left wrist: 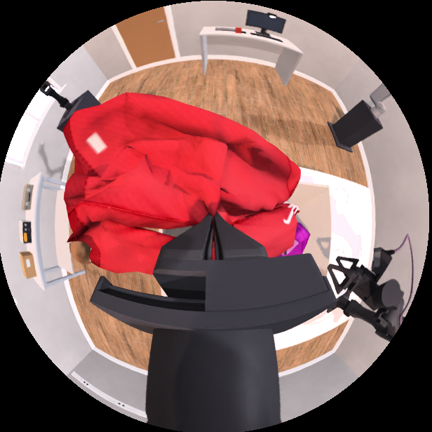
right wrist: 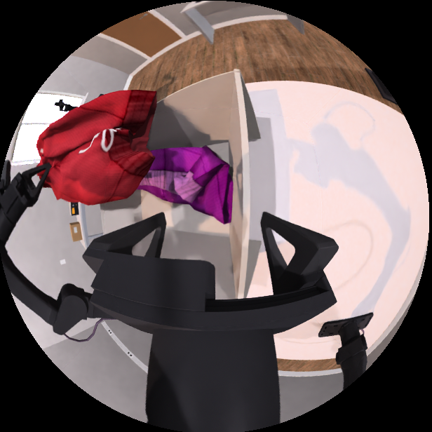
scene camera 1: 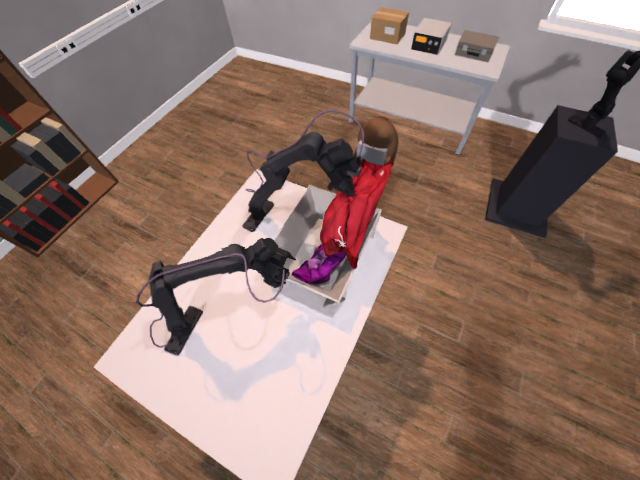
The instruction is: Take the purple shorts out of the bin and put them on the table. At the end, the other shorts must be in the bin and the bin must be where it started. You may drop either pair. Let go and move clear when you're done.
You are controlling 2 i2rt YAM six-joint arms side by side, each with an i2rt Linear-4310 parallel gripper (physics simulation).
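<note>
The purple shorts [scene camera 1: 320,266] [left wrist: 301,239] [right wrist: 207,170] lie crumpled in the near end of the grey bin [scene camera 1: 310,297] [left wrist: 314,197] [right wrist: 240,160], against its end wall. The red shorts [scene camera 1: 351,217] [left wrist: 175,165] [right wrist: 100,150] hang bunched above the bin's far part; their lower end partly covers the purple shorts in scene camera 1. My left gripper [scene camera 1: 351,193] [left wrist: 213,217] is shut on the red shorts and holds them up. My right gripper [scene camera 1: 290,269] [right wrist: 213,217] is wide open and empty beside the bin's near end, with the end wall between its spread fingers in the right wrist view.
The bin stands on the white table top [scene camera 1: 217,413] [right wrist: 325,200]. A brown rounded object with a grey band [scene camera 1: 379,139] shows behind the red shorts. A side table [scene camera 1: 429,59] with boxes stands farther back; a bookcase [scene camera 1: 103,180] is at the left.
</note>
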